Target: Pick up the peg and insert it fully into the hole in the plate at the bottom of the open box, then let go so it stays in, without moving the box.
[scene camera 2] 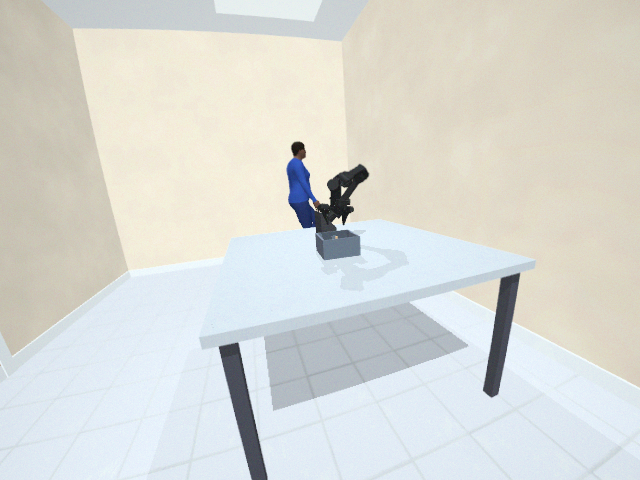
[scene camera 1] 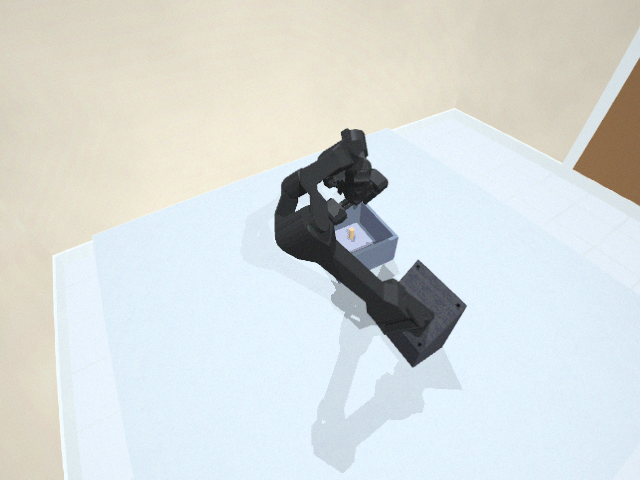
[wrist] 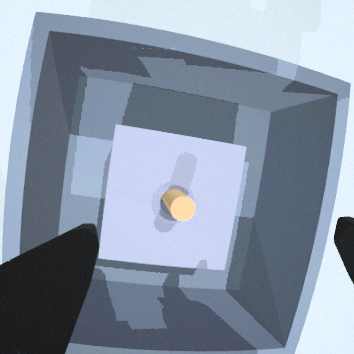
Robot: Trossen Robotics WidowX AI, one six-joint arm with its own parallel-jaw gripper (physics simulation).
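Places are measured from the arm's base along level axes (x back, y right, z up), in metres.
Where they show: gripper, fingertip midpoint: [scene camera 2: 335, 225] [scene camera 1: 352, 212] [wrist: 219, 233]; arm's base, origin of the base link: [scene camera 1: 415, 316].
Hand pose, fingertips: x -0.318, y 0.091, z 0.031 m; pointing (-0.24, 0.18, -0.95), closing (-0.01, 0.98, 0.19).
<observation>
Things, the pixels of their top centre, and the offset from my fingertips. Level surfaces: height alone.
- tan round peg, middle of its top: [wrist: 182, 208] [scene camera 1: 351, 229] [scene camera 2: 336, 236] dx +0.003, dy -0.002, dz -0.062 m
- pale lilac plate, middle of its top: [wrist: 173, 202] [scene camera 1: 351, 236] dx +0.005, dy -0.003, dz -0.089 m
- open blue-grey box, middle of its top: [wrist: 183, 215] [scene camera 1: 352, 227] [scene camera 2: 336, 234] dx +0.005, dy -0.003, dz -0.052 m
- table, its level: dz -0.150 m
The tan round peg [scene camera 1: 351, 233] [scene camera 2: 336, 237] [wrist: 183, 208] stands in the hole of the pale lilac plate [scene camera 1: 362, 237] [wrist: 132, 160], its upper part sticking up above the plate. A dark gap shows beside it at the hole's edge. How deep it sits and whether it leans slightly I cannot tell. The plate lies at the bottom of the open blue-grey box [scene camera 1: 379, 251] [scene camera 2: 341, 248] [wrist: 302, 175]. My gripper [scene camera 1: 351, 202] [scene camera 2: 336, 223] [wrist: 219, 233] is open and empty above the box, with its fingers apart on either side and clear of the peg.
The box walls surround the plate on all sides. The arm's dark base block [scene camera 1: 439, 304] stands on the table [scene camera 1: 217, 351] [scene camera 2: 289, 279] near the box. A person in blue [scene camera 2: 298, 180] is visible beyond the table in scene camera 2.
</observation>
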